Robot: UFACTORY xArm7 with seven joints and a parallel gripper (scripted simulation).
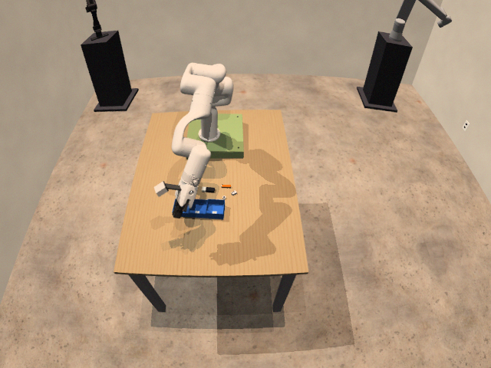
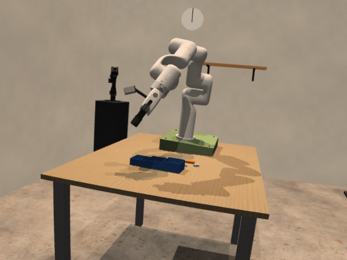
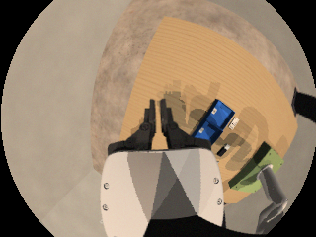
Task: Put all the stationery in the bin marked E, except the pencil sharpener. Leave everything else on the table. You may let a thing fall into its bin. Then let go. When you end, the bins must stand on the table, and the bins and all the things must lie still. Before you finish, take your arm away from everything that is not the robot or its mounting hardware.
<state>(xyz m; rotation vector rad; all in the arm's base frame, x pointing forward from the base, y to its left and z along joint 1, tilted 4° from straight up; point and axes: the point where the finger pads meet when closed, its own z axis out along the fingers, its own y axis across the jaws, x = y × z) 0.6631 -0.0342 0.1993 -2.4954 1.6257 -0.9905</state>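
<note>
My gripper is now 180 mm past the blue bin tray, 40 mm to the right of it and 210 mm above it. The rest, counted from my hand: black item 310 mm behind, 60 mm to the left, 230 mm below; orange stick 340 mm behind, 150 mm to the left, 230 mm below; white flat piece 260 mm behind, 50 mm to the right, 230 mm below.
</note>
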